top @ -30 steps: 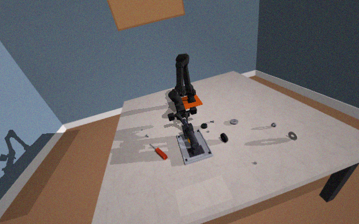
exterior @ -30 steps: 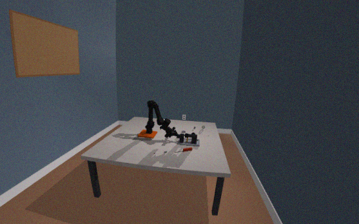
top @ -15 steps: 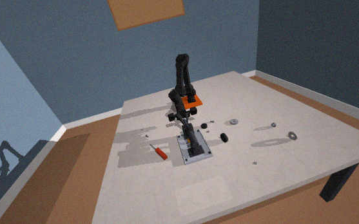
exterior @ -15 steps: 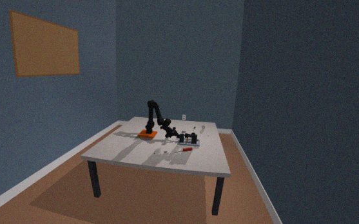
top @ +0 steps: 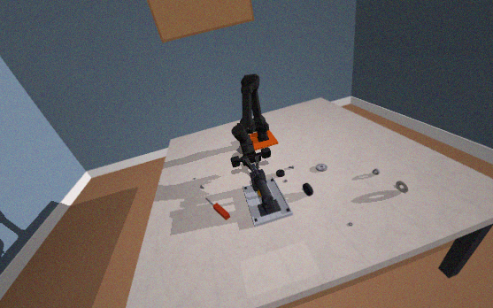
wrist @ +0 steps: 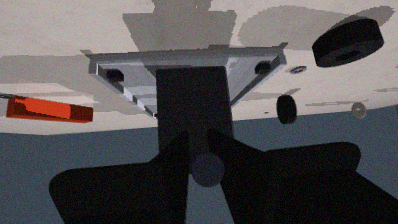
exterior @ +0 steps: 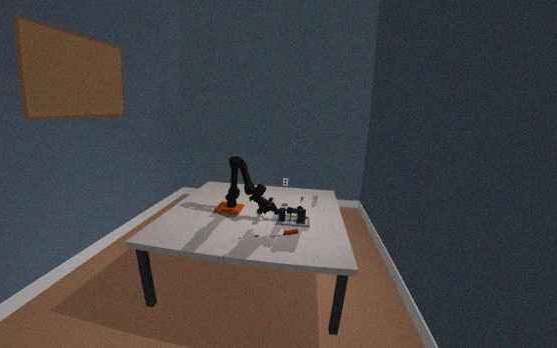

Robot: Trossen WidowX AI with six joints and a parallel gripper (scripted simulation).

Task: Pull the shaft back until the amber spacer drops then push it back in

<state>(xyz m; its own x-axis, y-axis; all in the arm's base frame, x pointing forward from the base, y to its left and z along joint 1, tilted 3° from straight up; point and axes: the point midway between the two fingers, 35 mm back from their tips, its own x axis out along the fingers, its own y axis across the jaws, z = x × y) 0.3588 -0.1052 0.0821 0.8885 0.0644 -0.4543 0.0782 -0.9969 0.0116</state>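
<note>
The shaft lies 50 mm ahead of my gripper tip and 20 mm above it. Also, from my gripper tip: amber spacer: 90 mm ahead, 10 mm to the left, 30 mm below.
</note>
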